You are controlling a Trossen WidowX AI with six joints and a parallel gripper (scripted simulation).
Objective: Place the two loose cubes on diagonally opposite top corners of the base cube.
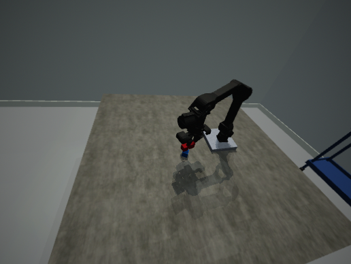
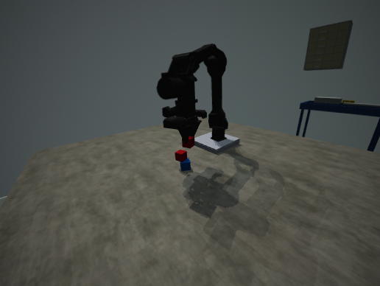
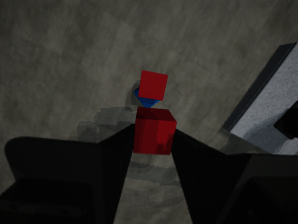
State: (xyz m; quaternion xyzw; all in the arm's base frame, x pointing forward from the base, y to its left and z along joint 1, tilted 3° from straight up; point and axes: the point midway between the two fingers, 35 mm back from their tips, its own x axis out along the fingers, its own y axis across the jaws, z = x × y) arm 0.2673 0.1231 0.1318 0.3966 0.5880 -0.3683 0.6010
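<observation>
Now: gripper tip 100 mm above the blue cube, 20 mm to the left of it and 10 mm short of it.
</observation>
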